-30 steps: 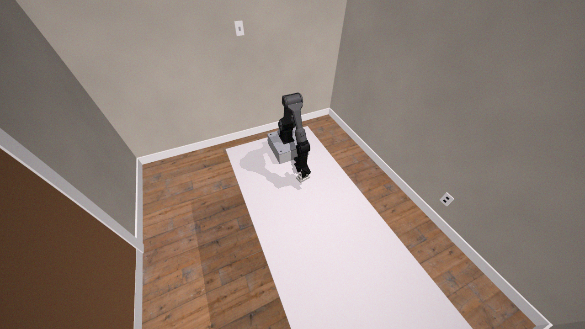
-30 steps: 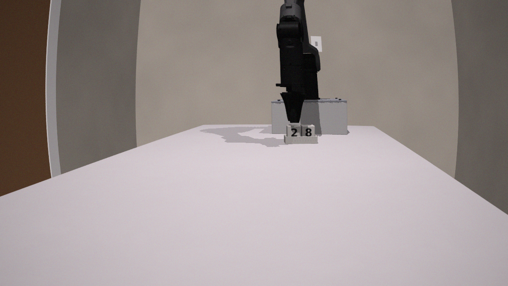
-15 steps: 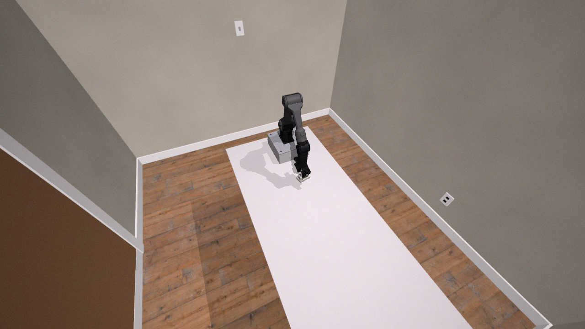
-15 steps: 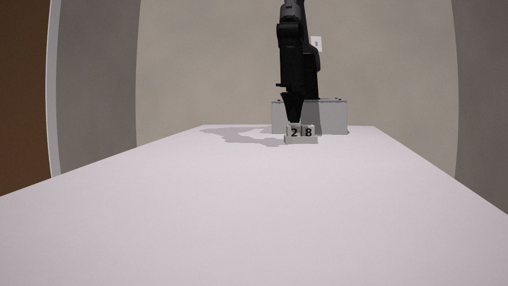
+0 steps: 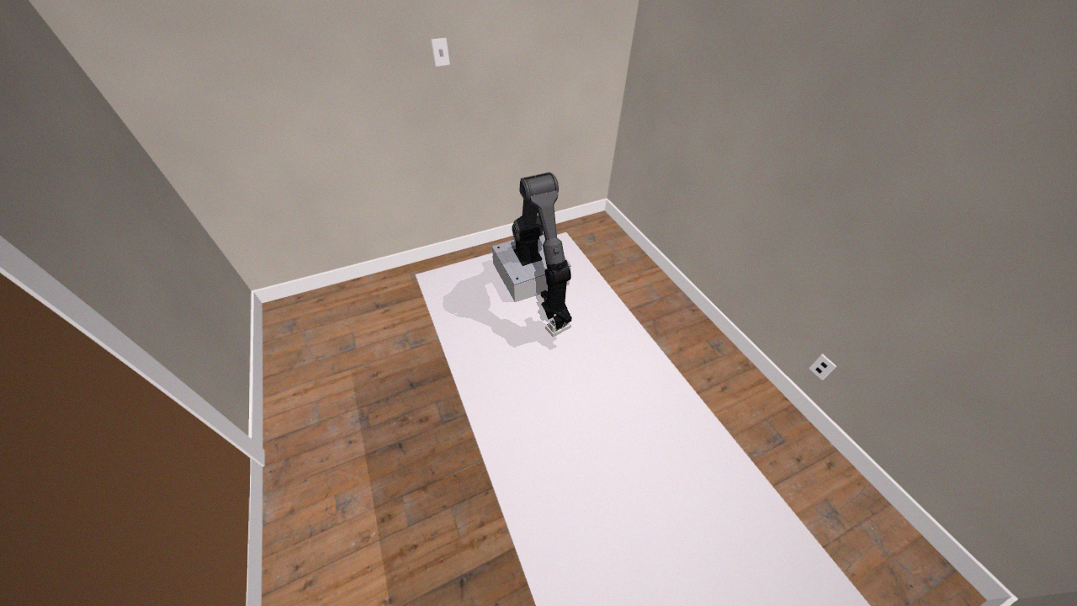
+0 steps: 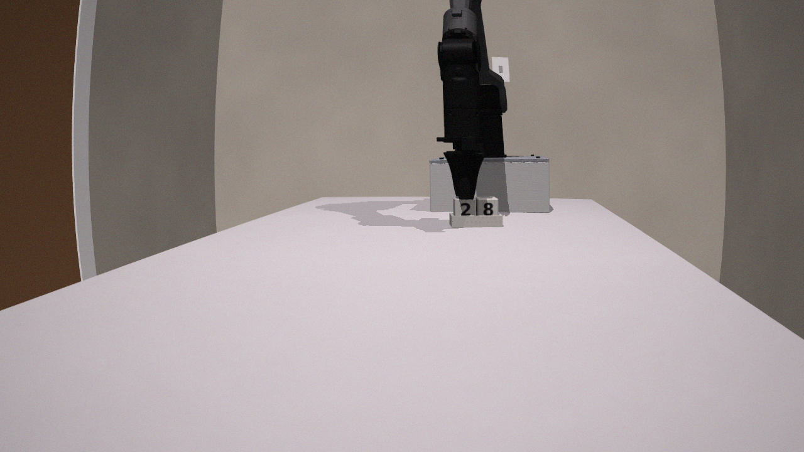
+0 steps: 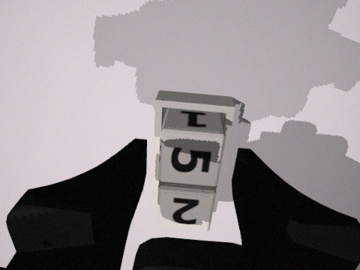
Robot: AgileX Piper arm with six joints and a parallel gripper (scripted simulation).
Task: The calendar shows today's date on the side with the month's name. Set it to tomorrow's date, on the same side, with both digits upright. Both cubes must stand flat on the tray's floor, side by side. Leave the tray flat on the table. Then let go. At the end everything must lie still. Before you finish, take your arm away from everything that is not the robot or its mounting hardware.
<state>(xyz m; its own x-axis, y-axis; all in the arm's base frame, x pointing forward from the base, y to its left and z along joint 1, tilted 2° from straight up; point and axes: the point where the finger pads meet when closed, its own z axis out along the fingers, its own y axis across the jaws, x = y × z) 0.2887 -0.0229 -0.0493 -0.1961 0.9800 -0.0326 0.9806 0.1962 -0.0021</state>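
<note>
My hand is 20 mm to the right of the grey calendar tray and 40 mm above it.
</note>
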